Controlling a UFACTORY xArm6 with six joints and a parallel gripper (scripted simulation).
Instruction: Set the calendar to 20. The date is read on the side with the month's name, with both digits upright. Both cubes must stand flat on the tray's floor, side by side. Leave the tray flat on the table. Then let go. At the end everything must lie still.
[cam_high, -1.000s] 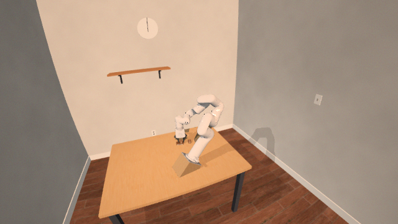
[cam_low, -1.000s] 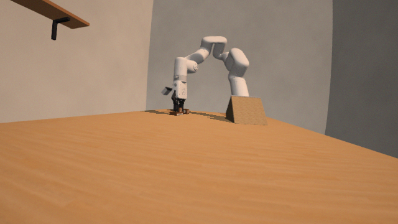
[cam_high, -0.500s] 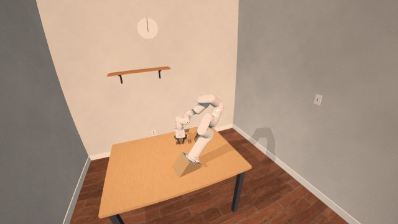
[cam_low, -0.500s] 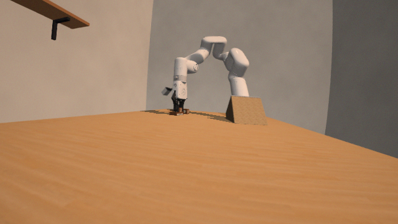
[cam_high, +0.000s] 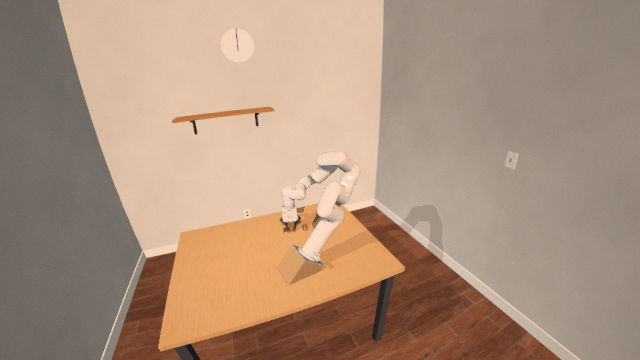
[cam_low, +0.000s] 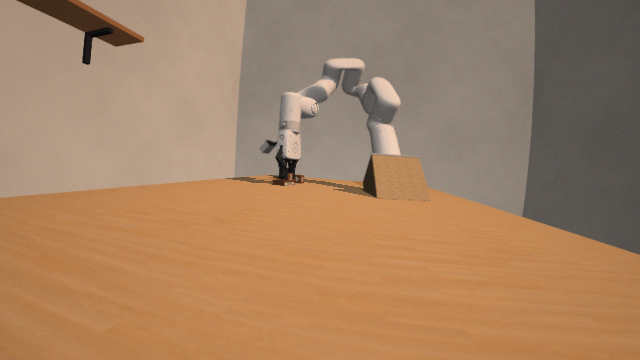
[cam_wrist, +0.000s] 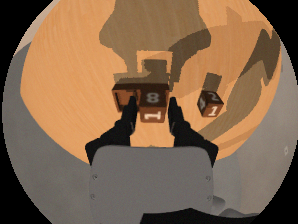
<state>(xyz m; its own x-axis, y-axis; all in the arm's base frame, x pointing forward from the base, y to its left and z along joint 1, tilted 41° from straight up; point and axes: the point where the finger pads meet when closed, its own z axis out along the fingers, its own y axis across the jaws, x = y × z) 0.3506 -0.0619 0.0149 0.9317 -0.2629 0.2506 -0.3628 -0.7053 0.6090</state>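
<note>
The brown tray is 1 cm ahead of my hand, 2 cm to the left of it and 3 cm below it.
</note>
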